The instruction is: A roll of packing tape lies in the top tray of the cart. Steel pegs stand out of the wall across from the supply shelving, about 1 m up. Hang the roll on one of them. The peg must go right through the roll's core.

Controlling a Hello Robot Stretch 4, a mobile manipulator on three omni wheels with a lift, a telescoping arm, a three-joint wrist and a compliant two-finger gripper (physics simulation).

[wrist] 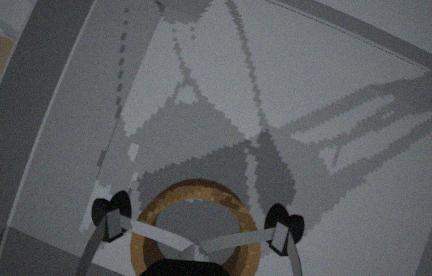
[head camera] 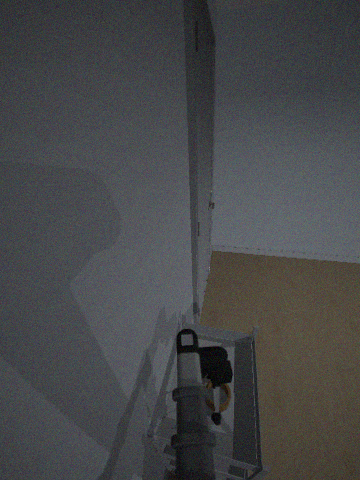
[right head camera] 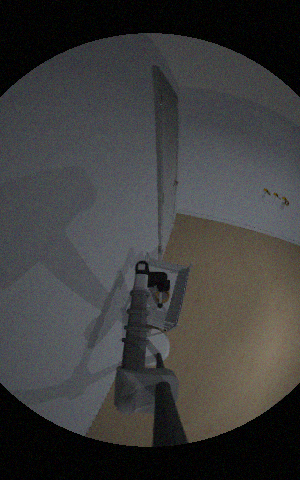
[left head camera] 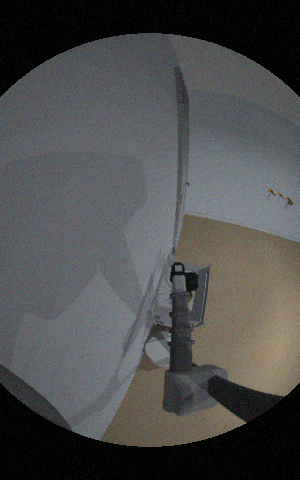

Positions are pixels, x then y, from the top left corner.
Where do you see a grey wire cart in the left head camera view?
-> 162, 306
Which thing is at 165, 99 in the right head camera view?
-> A door.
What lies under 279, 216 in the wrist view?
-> My gripper.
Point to a grey wire cart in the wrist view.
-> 292, 109
